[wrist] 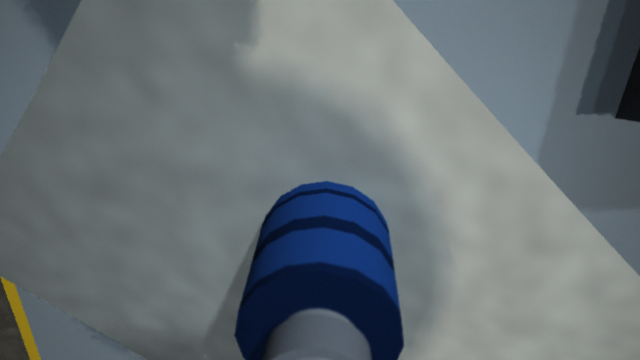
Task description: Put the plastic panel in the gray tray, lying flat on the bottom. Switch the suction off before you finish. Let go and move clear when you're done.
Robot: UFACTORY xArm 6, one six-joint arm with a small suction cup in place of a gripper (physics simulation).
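Frame: origin at the arm's base, x up, y back, z right, level; metres.
Seen in the pictures: hand, tool point: (326,216).
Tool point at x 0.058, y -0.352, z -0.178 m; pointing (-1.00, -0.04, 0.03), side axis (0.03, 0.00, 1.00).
Observation:
Pixels of each thing's top centre, then the offset from my tool point to it. "*": a spot on its surface instead. Level surfaces: height alone.
- plastic panel, top centre: (318,296) dz -0.001, dx +0.013, dy +0.015 m
- blue-grey surface, surface height: dx -0.147 m
- black object, surface spot: (633,95) * dz +0.199, dx -0.140, dy -0.023 m
The plastic panel (150,175), a pale grey-beige flat sheet, fills most of the wrist view, with soft shadows across its face. My blue suction cup (325,205) is at the lower middle, with its tip against the panel's face, and holds the panel. The panel's straight edges run diagonally on the right and the left, and part of it reaches past the view. The underside of the panel and what lies directly below it are hidden. I cannot identify the gray tray for certain in this view.
A blue-grey surface (480,45) shows around the panel. A black object (633,95) stands at the upper right edge, with dark shadow bands beside it. A yellow strip (21,320) borders a dark brown area (7,332) at the lower left.

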